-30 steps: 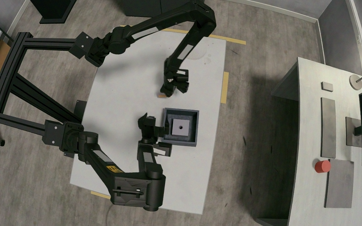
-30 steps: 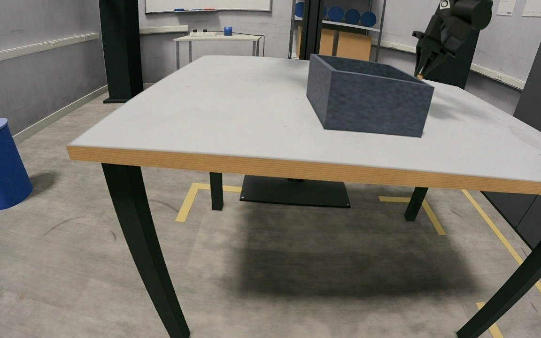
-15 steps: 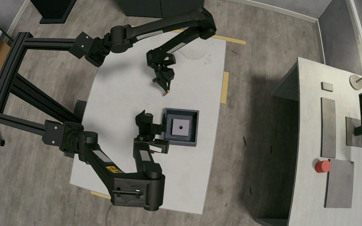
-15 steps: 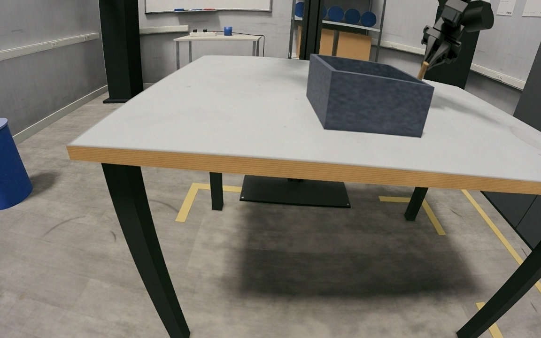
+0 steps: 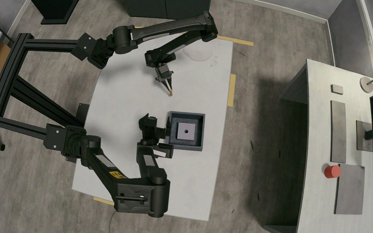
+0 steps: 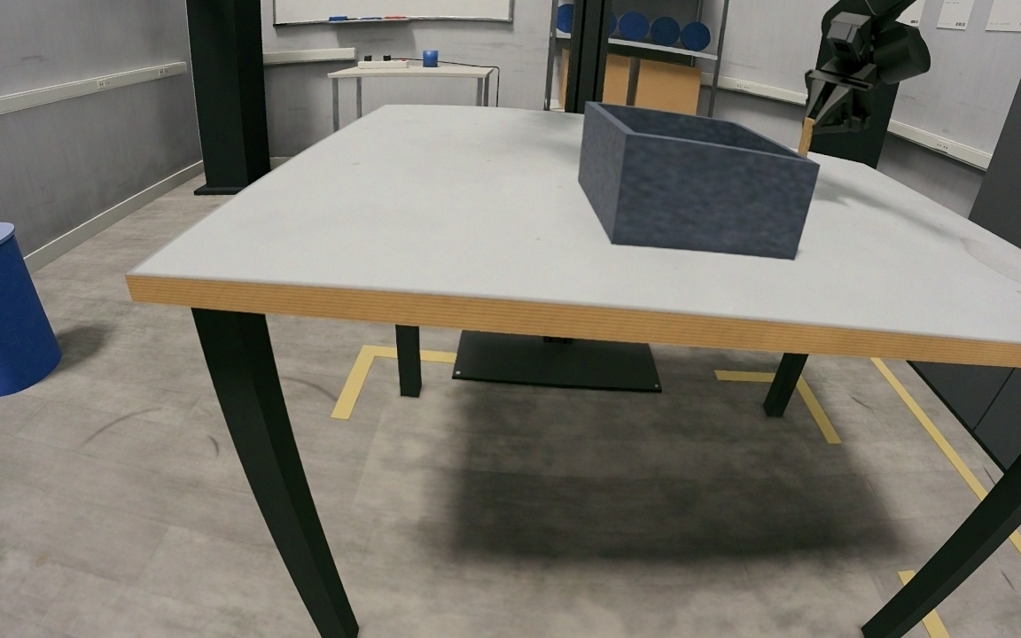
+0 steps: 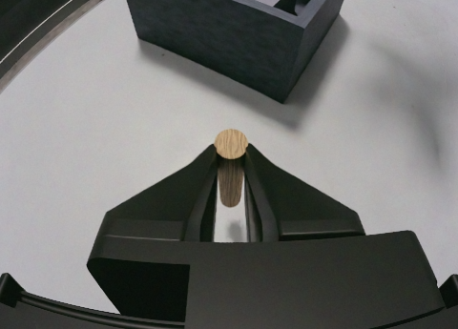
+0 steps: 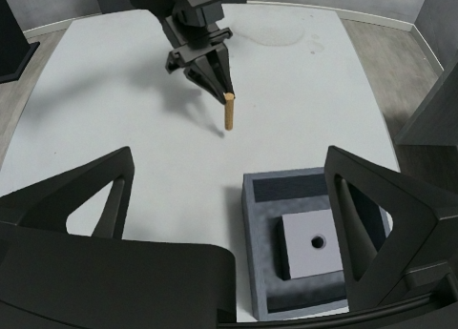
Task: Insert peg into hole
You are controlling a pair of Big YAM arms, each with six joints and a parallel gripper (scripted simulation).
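Now: the dark box 120 mm ahead of my left hand, 210 mm to the right of it and 80 mm below it. From my left hand the other things lie so: wooden peg (10 mm to the right, 30 mm below).
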